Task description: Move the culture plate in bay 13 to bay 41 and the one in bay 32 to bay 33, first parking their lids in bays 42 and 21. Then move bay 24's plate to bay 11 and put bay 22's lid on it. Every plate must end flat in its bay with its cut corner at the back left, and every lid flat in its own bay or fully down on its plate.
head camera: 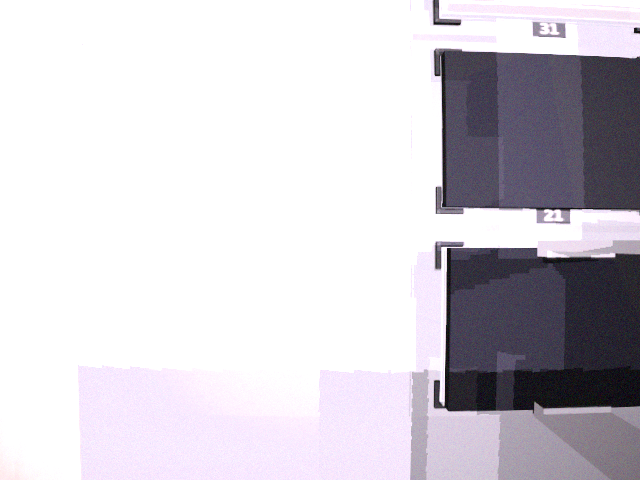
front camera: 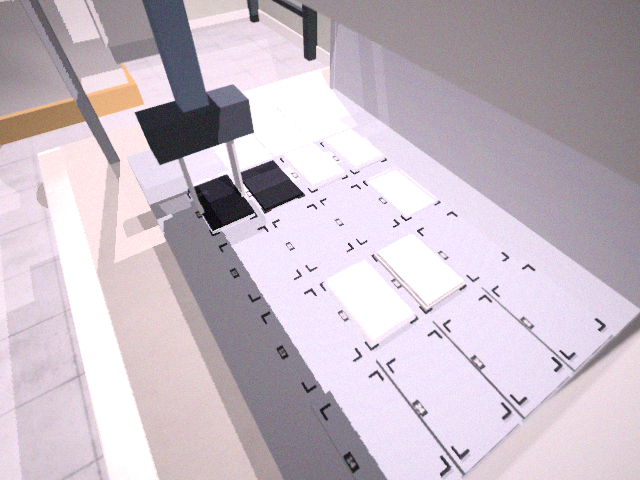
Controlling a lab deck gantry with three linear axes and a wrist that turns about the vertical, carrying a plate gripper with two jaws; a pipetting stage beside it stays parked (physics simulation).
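Where they show: gripper, fingertip midpoint: (head camera: 569, 329) (front camera: 219, 199); robot's base, link origin: (head camera: 439, 401) (front camera: 189, 195).
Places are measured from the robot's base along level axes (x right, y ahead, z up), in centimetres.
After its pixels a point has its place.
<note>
My gripper (front camera: 221, 204) @(x -4.3, y 6.4, z 1.6 cm) (head camera: 576, 330) @(x -4.3, y 6.4, z 1.6 cm) is low over bay 11, one jaw at each long side of the black-lidded stack (front camera: 224, 209) @(x -3.9, y 9.5, z 1.7 cm) (head camera: 511, 330) @(x -4.3, y 3.3, z 1.6 cm). Both tips are at or touching the black lid's edges; whether they clamp it is unclear. A pale rim shows beneath the lid in bay 11. A flat black lid (front camera: 272, 186) @(x -15.0, y 7.8, z 0.8 cm) (head camera: 537, 129) @(x -15.0, y 5.1, z 0.8 cm) lies in bay 21. A white plate (front camera: 354, 149) @(x -36.0, y 7.5, z 1.4 cm) is in bay 41, and a white lid (front camera: 404, 192) @(x -36.4, y 23.9, z 0.8 cm) lies in bay 42. A white plate (front camera: 421, 271) @(x -25.2, y 40.2, z 1.4 cm) is in bay 33. Cut corners are washed out or hidden.
A white piece (front camera: 312, 165) @(x -25.1, y 7.2, z 1.4 cm) stands in bay 31; its edge (head camera: 542, 11) @(x -21.6, y 5.5, z 0.9 cm) shows at the top of the head view. Another white piece (front camera: 369, 302) @(x -14.5, y 40.1, z 1.4 cm) is in bay 23, beside bay 33. A transparent wall (front camera: 465, 134) @(x -50.0, y 24.1, z 9.5 cm) runs along the deck's rear side.
</note>
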